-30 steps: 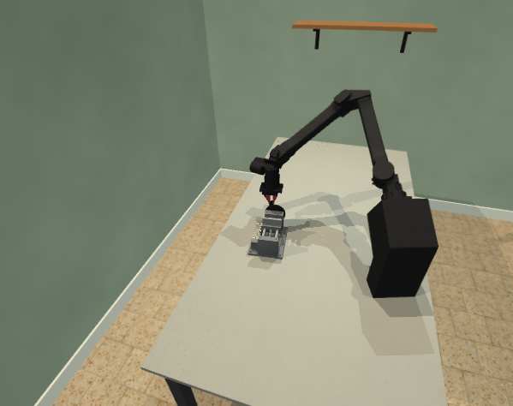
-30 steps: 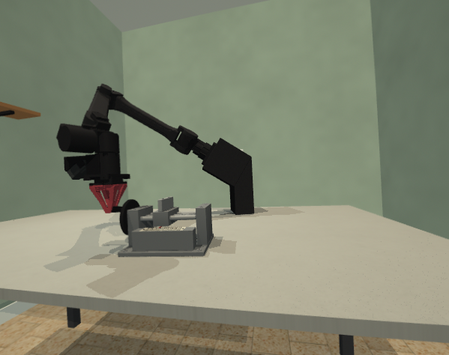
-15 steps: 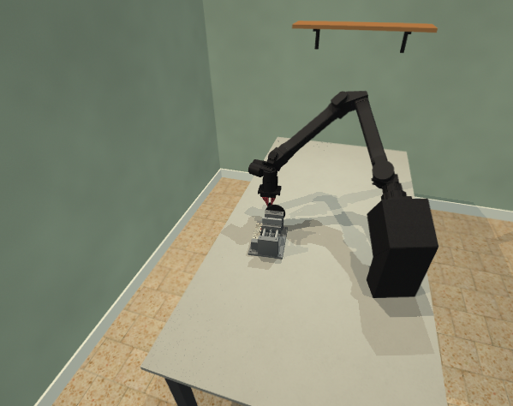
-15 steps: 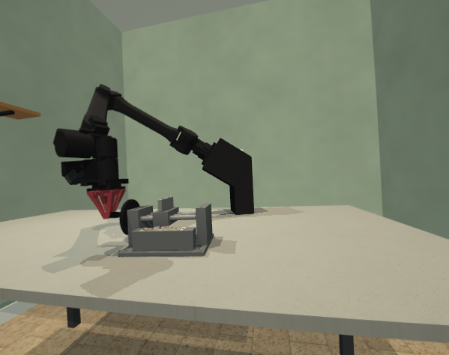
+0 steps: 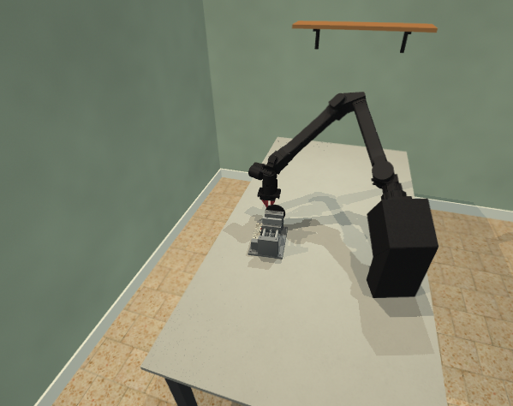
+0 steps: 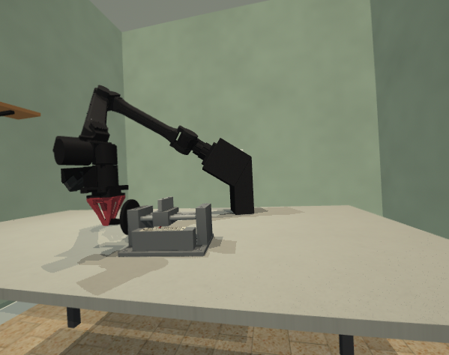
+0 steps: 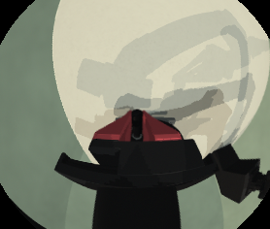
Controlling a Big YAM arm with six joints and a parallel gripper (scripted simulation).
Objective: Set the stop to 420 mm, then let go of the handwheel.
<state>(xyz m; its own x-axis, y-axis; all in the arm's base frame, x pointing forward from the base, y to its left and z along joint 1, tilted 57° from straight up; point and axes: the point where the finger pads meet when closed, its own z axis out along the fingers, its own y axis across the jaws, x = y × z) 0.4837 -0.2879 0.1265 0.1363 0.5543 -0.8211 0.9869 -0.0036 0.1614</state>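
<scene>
My gripper is now 140 mm to the right of the sliding stop block and 20 mm below it.
</scene>
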